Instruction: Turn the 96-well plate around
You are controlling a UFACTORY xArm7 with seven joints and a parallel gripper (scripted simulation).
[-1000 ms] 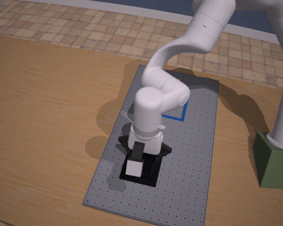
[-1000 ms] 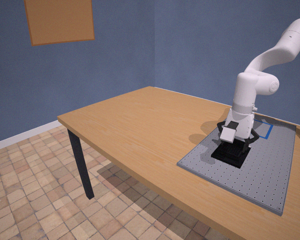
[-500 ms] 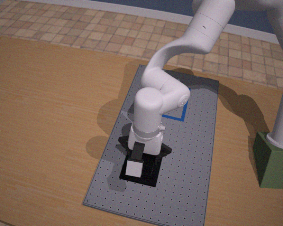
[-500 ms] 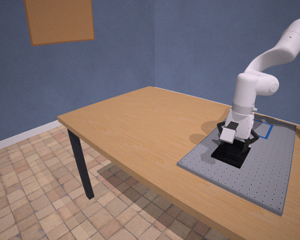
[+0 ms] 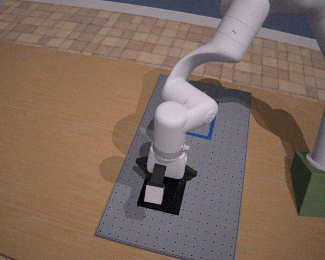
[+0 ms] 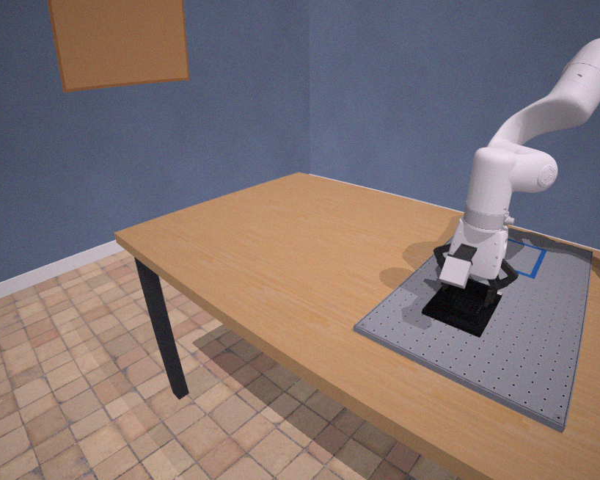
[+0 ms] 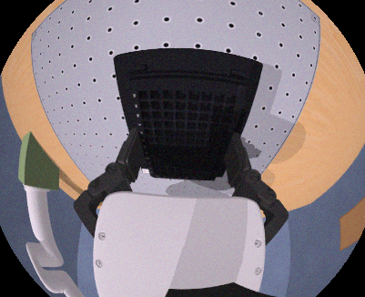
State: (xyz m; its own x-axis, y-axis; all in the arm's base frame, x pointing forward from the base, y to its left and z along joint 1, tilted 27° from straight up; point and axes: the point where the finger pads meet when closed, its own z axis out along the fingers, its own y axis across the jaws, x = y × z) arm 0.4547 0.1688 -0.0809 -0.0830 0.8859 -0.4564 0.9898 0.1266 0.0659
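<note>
Now: hand 10 mm above the black 96-well plate. The rest, counted from my hand: black plate nest N1: 30 mm below; small white A1 mark: 50 mm behind, 80 mm to the right, 20 mm below.
</note>
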